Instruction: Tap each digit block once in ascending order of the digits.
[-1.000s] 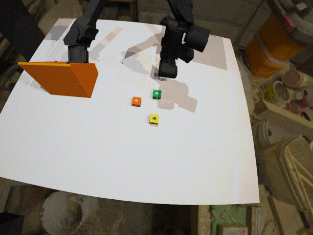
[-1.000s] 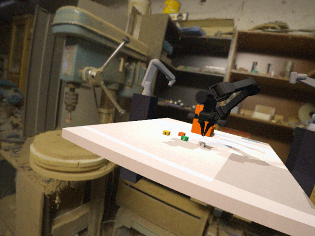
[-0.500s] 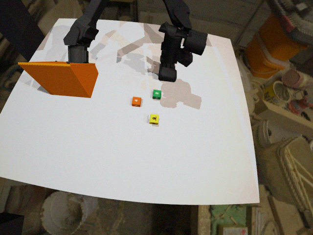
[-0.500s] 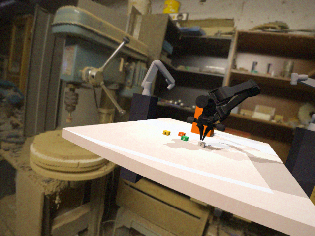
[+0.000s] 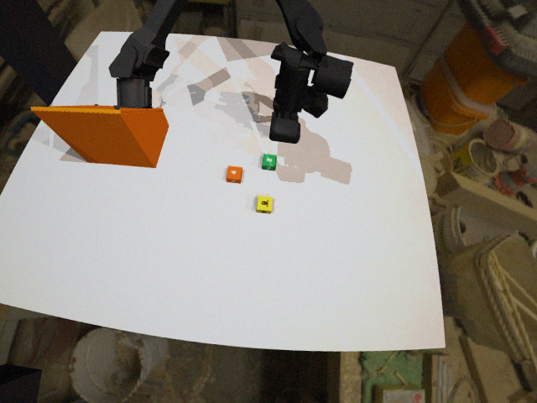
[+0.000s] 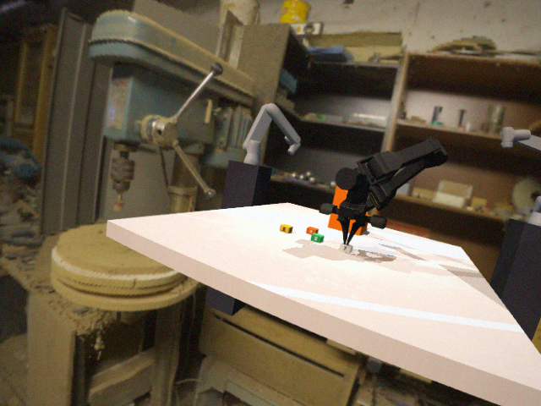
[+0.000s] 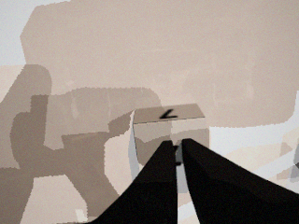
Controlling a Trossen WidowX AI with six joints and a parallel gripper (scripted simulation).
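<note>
Now: gripper tip 1 cm above the grey-white block. The rest, counted from my gripper tip: yellow block: 4 cm behind, 20 cm to the right, 1 cm below; then orange block: 11 cm behind, 13 cm to the right, 1 cm below; then green block: 3 cm behind, 9 cm to the right, 1 cm below.
</note>
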